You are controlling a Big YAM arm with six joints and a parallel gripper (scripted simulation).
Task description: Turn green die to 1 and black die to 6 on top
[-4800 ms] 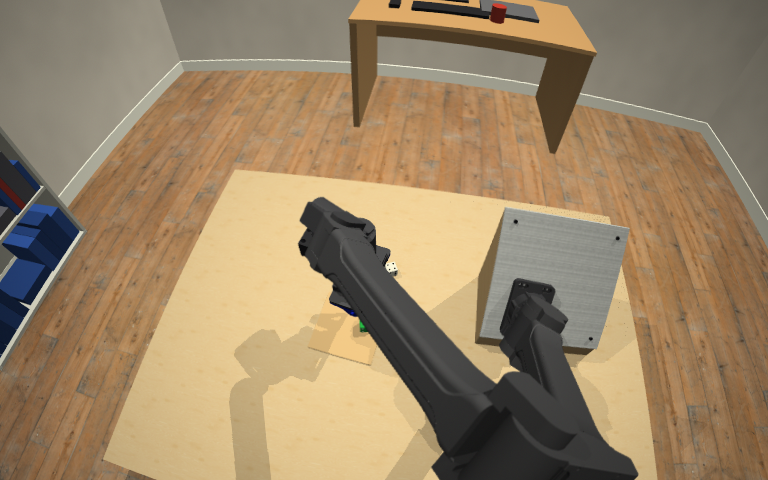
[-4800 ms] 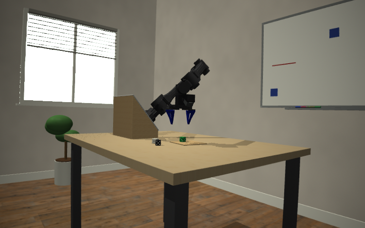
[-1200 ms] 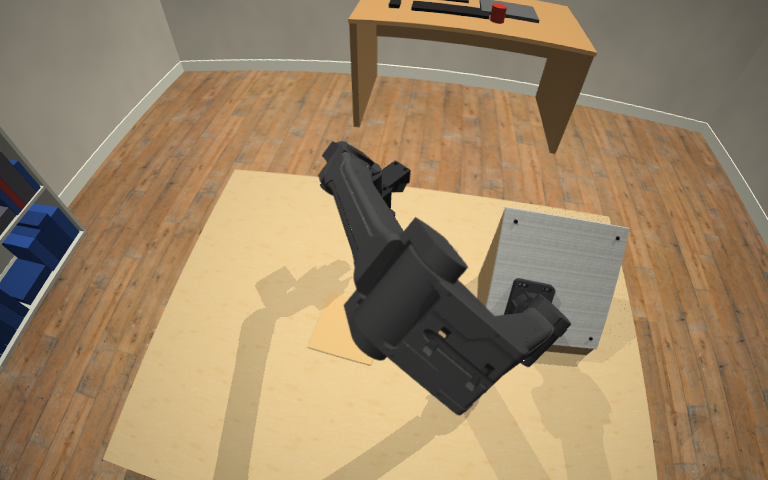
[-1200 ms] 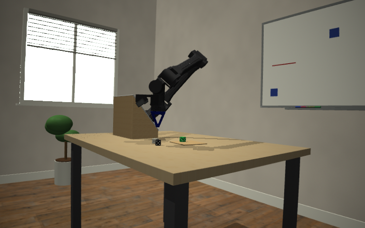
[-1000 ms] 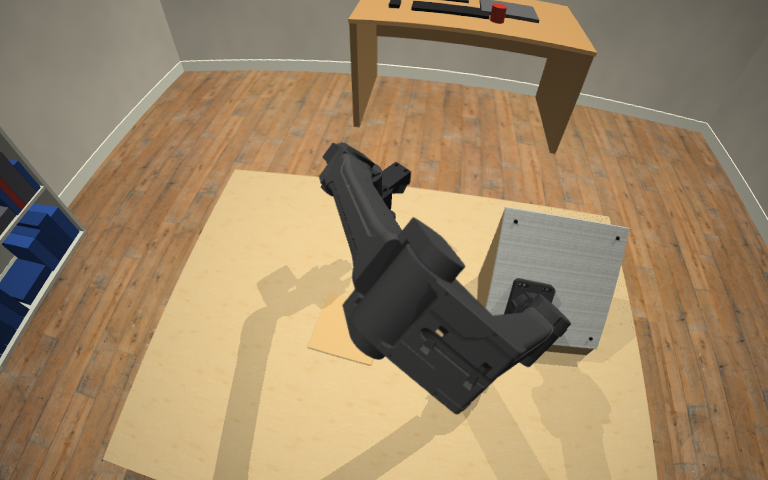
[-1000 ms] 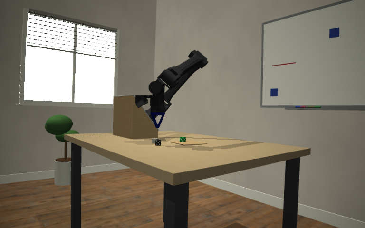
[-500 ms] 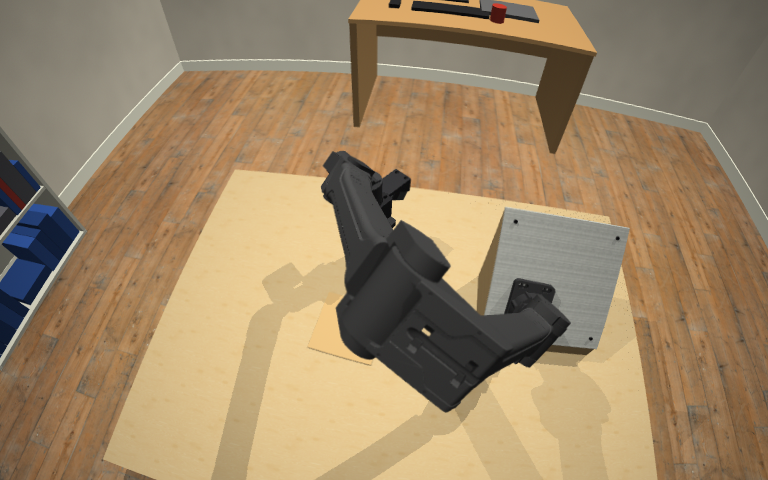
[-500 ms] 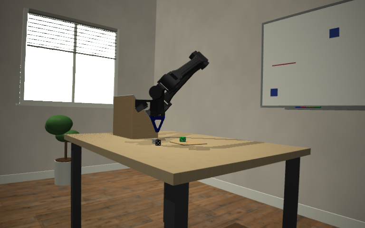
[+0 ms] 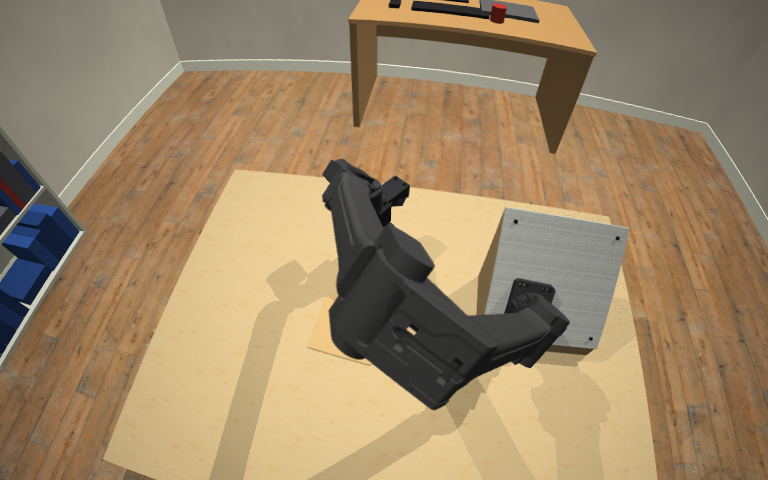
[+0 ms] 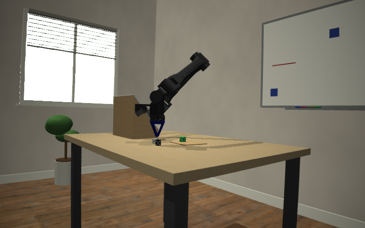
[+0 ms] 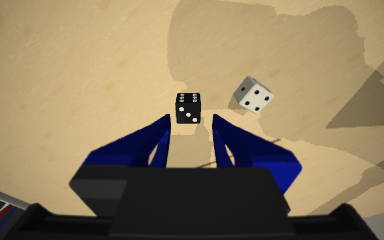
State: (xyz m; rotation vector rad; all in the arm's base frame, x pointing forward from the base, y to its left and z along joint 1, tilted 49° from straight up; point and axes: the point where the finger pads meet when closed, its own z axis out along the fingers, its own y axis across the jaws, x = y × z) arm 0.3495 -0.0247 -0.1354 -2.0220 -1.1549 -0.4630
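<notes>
My hand is 10 mm short of the black die and 40 mm above it. Round my hand: tan mat 180 mm to the left, 50 mm below; white die 60 mm behind, 20 mm to the left, 40 mm below; green die 30 mm behind, 180 mm to the left, 30 mm below.
</notes>
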